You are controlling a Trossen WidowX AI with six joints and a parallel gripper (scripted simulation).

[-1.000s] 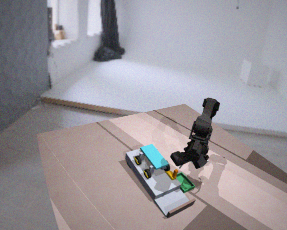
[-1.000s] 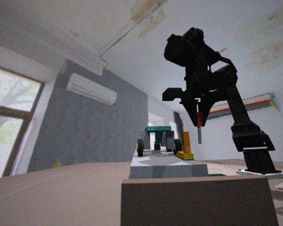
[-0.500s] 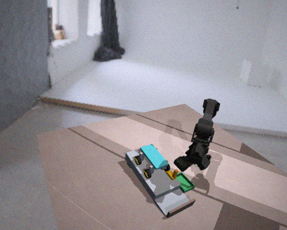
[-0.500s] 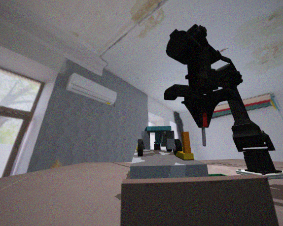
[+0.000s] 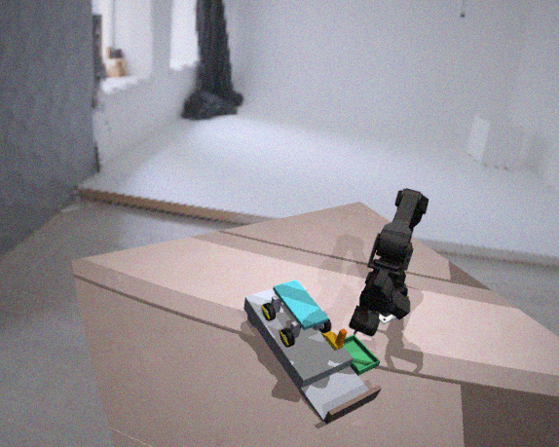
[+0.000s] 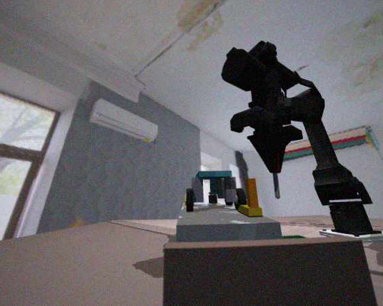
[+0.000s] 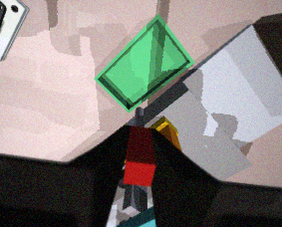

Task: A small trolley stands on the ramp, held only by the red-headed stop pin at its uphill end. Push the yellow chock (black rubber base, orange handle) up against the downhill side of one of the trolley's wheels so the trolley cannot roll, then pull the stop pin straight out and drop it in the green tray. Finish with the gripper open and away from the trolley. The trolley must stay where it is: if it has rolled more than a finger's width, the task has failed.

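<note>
Right now the yellow chock is 50 mm ahead of my gripper tip, 30 mm to the right of it and 50 mm below it. The rest, counted from my gripper tip: brown lip 110 mm ahead, 130 mm to the left, 100 mm below; trolley 100 mm ahead, 130 mm to the right, 20 mm below; red-headed stop pin right at my gripper tip.
</note>
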